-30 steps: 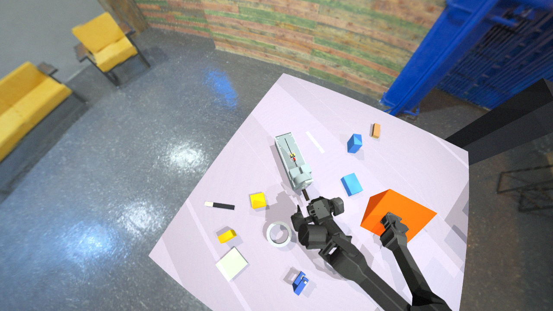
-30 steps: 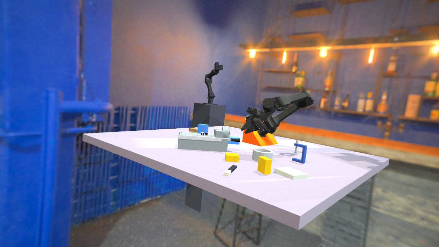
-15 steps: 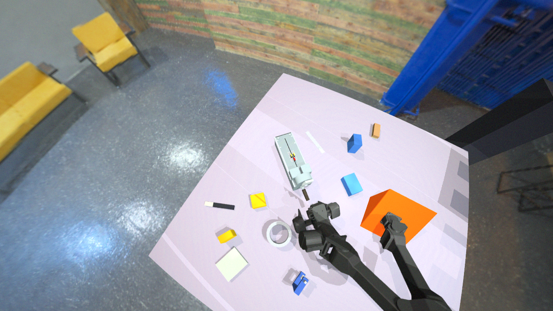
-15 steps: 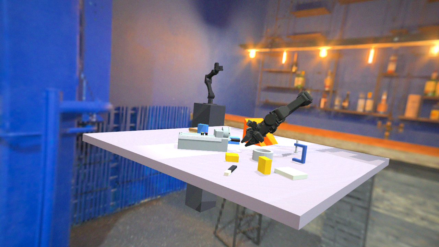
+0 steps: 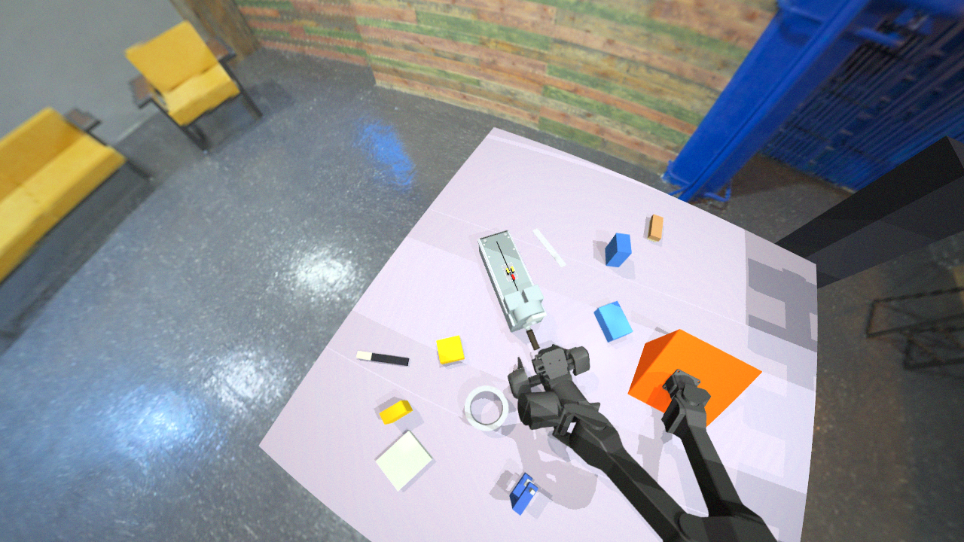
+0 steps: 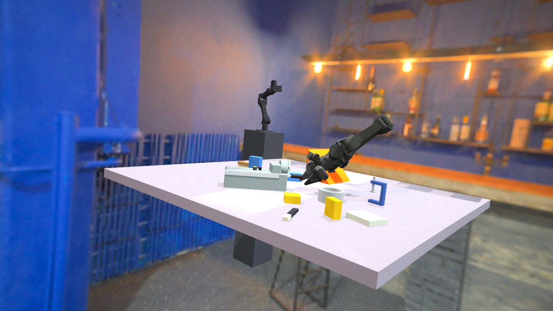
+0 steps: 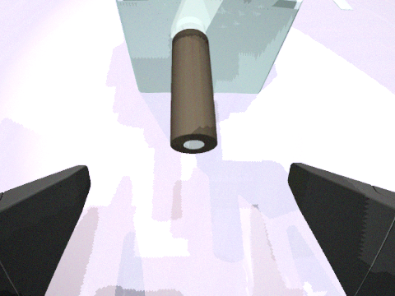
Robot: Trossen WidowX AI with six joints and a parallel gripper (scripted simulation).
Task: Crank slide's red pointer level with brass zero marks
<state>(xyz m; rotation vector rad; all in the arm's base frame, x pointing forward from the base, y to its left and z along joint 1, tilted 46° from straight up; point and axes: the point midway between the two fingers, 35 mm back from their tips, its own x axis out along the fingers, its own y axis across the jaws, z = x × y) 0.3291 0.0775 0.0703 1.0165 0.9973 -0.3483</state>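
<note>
My gripper tip is 2 cm short of the brown crank handle, 2 cm to the left of it and 2 cm below it. From my gripper tip the other things lie so: metal strip 10 cm ahead, 31 cm to the right, 4 cm below; blue clamp 11 cm behind, 29 cm to the left, 2 cm above; red pointer 14 cm ahead, 13 cm to the right, 5 cm above.
</note>
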